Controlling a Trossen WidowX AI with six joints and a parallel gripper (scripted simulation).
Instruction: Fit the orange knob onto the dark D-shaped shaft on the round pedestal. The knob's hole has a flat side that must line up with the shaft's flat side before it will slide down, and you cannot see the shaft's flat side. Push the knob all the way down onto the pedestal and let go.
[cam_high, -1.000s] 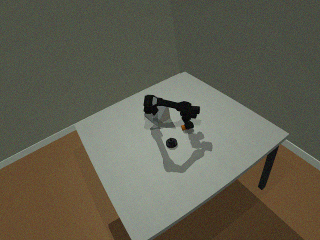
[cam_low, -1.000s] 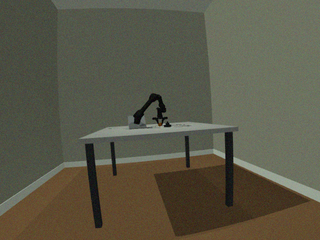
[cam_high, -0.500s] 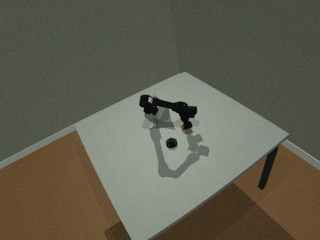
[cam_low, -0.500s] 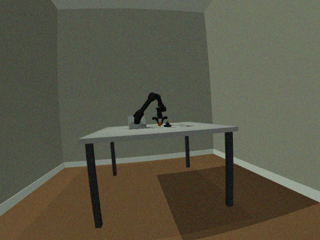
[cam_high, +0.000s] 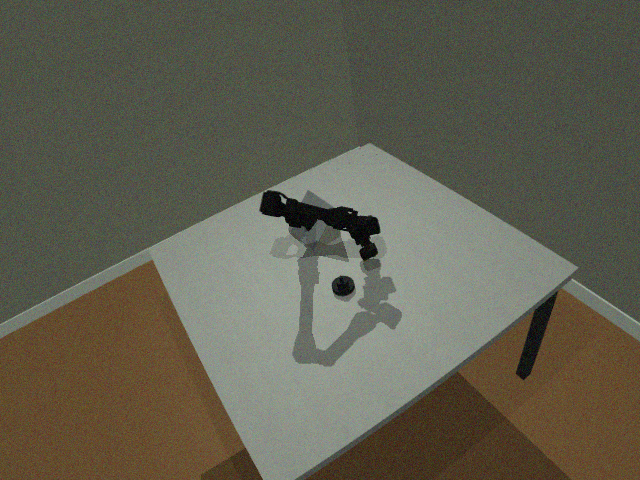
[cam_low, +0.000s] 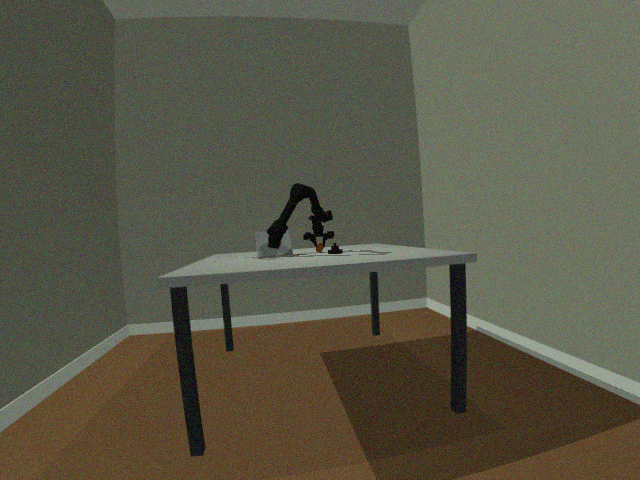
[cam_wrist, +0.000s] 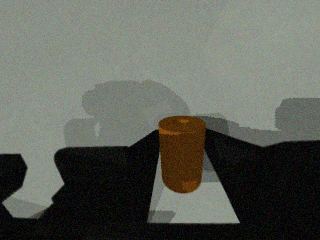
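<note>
Now: the dark round pedestal 18 cm to the right of my gripper tip and 7 cm ahead of it. The rest, counted from my gripper tip: orange knob: 2 cm to the right.
</note>
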